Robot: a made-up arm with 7 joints. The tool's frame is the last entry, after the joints. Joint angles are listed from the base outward.
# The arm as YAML. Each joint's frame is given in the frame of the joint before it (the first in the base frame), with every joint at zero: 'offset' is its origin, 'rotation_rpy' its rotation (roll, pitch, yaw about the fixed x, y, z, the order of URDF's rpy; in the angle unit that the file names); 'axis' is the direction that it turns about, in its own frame. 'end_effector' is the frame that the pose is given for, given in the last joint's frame.
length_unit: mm
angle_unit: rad
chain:
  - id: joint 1
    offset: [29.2, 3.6, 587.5]
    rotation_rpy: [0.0, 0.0, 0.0]
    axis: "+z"
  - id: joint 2
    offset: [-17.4, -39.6, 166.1]
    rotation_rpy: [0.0, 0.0, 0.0]
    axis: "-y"
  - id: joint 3
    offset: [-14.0, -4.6, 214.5]
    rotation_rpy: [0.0, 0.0, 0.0]
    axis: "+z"
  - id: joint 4
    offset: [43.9, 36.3, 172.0]
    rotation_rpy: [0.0, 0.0, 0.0]
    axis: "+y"
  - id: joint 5
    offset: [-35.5, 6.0, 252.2]
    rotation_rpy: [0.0, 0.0, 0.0]
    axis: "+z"
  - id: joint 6
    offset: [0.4, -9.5, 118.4]
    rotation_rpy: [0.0, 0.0, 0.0]
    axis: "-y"
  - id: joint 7
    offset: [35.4, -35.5, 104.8]
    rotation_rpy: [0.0, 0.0, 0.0]
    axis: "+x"
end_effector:
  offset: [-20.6, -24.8, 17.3]
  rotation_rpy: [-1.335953, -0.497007, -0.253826]
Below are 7 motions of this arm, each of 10 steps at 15 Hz.
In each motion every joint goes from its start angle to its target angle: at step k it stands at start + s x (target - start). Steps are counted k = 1, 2, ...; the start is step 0. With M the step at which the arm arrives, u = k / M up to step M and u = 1 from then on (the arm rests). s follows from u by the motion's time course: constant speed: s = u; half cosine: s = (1 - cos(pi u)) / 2; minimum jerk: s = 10 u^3 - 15 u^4 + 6 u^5.
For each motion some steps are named. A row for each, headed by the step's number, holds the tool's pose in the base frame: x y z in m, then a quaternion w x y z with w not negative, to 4 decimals.
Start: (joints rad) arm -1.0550 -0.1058 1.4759 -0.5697 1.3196 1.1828 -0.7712
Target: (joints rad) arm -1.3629 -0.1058 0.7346 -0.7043 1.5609 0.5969 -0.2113
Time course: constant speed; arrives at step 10
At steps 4, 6, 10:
4: -0.2126 -0.1232 1.5166 0.4354 -0.1281 -0.8554 -0.2498
6: -0.2301 -0.0600 1.5282 0.4393 -0.2373 -0.8417 -0.2056
10: -0.2132 0.0755 1.5433 0.4770 -0.4513 -0.7422 -0.1337

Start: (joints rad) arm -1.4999 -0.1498 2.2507 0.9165 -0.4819 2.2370 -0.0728
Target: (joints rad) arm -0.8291 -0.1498 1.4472 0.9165 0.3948 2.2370 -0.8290
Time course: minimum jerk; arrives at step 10
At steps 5, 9, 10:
5: 0.1735 0.0314 1.4427 0.5687 -0.2712 -0.5761 -0.5206
9: 0.2366 0.0057 1.4039 0.6109 -0.3347 -0.4466 -0.5616
10: 0.2377 0.0055 1.4031 0.6115 -0.3360 -0.4443 -0.5619

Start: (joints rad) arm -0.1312 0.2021 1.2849 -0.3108 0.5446 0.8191 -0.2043
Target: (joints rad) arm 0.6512 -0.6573 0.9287 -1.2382 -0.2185 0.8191 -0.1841
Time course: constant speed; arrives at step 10
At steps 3, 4, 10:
3: 0.0030 -0.3337 1.4810 0.7005 0.1064 -0.6924 -0.1364
4: 0.0627 -0.3561 1.4497 0.7285 0.1176 -0.6509 -0.1783
10: 0.2875 -0.3021 1.2509 0.8583 0.0423 -0.3739 -0.3490

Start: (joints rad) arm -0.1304 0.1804 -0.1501 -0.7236 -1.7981 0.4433 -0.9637
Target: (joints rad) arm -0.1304 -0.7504 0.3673 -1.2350 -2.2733 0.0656 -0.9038
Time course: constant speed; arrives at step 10
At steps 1, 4, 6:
1: -0.3914 0.1420 1.4161 0.0513 -0.4159 0.5380 -0.7314
4: -0.2729 0.0593 1.4564 0.1242 -0.4600 0.5738 -0.6661
6: -0.1885 -0.0040 1.4644 0.1716 -0.4777 0.6109 -0.6076

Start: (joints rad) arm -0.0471 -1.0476 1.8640 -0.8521 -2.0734 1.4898 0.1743
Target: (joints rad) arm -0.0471 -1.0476 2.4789 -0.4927 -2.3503 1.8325 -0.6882
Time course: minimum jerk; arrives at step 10
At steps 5, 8, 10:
5: 0.5520 -0.3321 1.1364 0.5626 -0.6692 0.0070 -0.4853
8: 0.5880 -0.2758 1.1384 0.4705 -0.7484 -0.1082 -0.4547
10: 0.5904 -0.2687 1.1394 0.4558 -0.7550 -0.1221 -0.4553

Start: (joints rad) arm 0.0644 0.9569 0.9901 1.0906 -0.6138 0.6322 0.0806
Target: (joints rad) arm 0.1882 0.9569 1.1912 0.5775 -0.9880 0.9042 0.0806
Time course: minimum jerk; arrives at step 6
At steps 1, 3, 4, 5, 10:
1: -0.4918 0.2723 1.3239 0.4055 -0.6737 -0.5427 -0.2951
3: -0.6206 0.1638 1.2841 0.3772 -0.5255 -0.6653 -0.3727
4: -0.6770 0.0785 1.2518 0.3640 -0.4205 -0.7188 -0.4172
5: -0.7009 0.0232 1.2307 0.3580 -0.3547 -0.7418 -0.4425
10: -0.7048 0.0117 1.2263 0.3570 -0.3412 -0.7456 -0.4475

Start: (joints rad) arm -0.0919 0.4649 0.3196 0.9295 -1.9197 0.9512 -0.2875
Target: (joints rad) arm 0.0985 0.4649 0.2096 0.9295 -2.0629 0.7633 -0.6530
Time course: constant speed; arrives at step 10
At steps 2, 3, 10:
2: -0.0237 0.2188 1.5241 0.2133 0.8023 -0.0718 0.5529
3: -0.0226 0.2137 1.5264 0.2227 0.8033 -0.0897 0.5450
10: -0.0119 0.1758 1.5424 0.2796 0.8065 -0.2118 0.4759

